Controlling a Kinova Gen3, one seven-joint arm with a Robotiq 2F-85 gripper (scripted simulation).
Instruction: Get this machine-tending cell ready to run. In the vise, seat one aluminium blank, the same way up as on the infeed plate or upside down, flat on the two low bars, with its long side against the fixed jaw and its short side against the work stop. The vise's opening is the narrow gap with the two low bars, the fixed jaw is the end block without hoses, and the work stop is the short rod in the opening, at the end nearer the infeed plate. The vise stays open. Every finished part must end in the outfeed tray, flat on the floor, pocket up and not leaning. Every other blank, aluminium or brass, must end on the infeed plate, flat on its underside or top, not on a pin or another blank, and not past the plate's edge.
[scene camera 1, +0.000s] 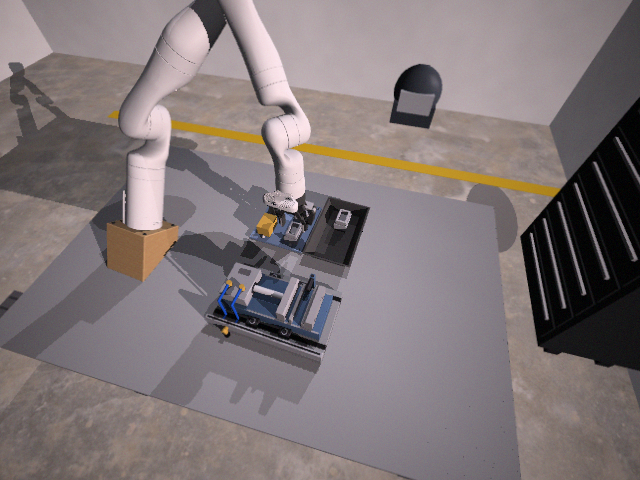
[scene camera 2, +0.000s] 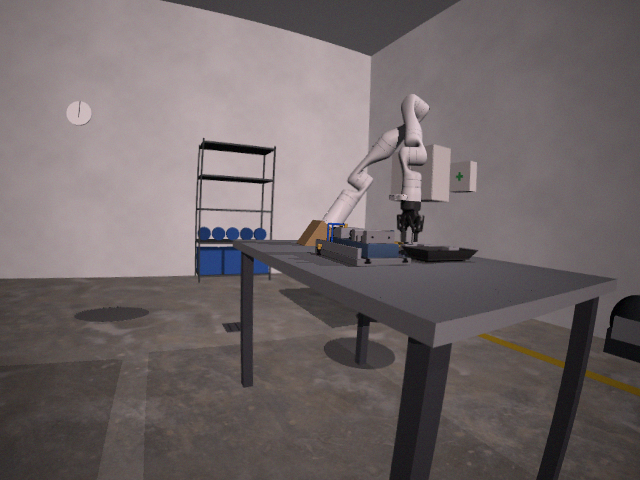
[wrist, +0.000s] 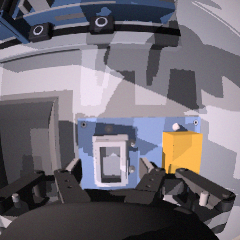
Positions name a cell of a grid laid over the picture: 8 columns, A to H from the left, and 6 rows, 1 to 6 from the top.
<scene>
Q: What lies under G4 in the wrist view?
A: A brass blank.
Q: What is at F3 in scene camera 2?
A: My gripper.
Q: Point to my gripper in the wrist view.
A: D5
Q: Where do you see a vise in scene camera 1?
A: At D4
</scene>
